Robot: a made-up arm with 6 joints.
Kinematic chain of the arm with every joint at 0, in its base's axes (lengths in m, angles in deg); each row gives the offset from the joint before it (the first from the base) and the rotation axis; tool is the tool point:
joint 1: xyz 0 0 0.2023 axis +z
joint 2: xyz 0 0.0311 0 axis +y
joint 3: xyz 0 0 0.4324 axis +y
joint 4: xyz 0 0 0.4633 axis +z
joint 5: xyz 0 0 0 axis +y
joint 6: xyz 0 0 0.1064 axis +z
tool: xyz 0 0 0
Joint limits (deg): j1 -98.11..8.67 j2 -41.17..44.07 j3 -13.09..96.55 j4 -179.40..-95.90 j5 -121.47..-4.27 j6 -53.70..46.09
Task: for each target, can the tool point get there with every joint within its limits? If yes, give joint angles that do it. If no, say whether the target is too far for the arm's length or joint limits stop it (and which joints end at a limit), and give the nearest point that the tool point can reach.
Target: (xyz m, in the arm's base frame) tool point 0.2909 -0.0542 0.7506
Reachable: yes | joints -34.03 -21.57 85.20 -124.75 -96.89 -6.98
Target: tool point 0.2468 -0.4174 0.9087
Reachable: yes | joints -68.48 21.80 12.54 -153.45 -107.49 -18.23
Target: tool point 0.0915 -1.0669 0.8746
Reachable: no: too far | nearest point 0.0698 -0.8139 0.7553 | short by 0.281 m
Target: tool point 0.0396 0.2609 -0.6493
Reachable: no: joint limits stop it (at a limit: joint 1, joint 2, joint 3) | nearest point 0.5242 0.1356 0.0676 | short by 0.874 m
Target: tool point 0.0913 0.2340 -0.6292
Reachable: no: joint limits stop it (at a limit: joint 1, joint 2, joint 3) | nearest point 0.5271 0.1334 0.0654 | short by 0.826 m
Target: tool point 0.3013 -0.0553 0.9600
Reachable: yes | joints -19.49 -18.05 64.34 -161.30 -30.44 -8.10
